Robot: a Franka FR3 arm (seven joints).
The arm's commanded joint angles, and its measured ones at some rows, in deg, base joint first. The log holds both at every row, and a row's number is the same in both.
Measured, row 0:
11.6 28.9 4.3 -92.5 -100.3 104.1 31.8
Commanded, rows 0 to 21:
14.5 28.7 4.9 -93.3 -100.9 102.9 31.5
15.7 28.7 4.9 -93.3 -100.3 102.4 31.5
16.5 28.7 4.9 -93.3 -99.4 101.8 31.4
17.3 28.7 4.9 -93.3 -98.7 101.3 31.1
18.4 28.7 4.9 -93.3 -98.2 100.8 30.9
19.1 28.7 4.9 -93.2 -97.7 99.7 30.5
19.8 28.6 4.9 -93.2 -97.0 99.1 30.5
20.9 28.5 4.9 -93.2 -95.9 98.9 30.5
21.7 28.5 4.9 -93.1 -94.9 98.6 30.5
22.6 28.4 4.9 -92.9 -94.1 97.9 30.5
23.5 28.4 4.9 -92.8 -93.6 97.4 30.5
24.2 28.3 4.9 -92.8 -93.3 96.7 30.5
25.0 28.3 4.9 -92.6 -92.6 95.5 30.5
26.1 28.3 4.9 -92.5 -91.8 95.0 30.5
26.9 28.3 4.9 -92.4 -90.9 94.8 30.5
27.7 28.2 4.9 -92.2 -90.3 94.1 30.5
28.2 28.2 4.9 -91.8 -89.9 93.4 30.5
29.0 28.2 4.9 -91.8 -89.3 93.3 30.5
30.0 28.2 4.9 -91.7 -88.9 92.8 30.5
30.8 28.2 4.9 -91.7 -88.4 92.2 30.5
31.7 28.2 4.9 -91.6 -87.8 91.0 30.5
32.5 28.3 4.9 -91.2 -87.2 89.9 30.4
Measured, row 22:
29.3 27.4 4.6 -93.8 -87.9 89.0 32.0
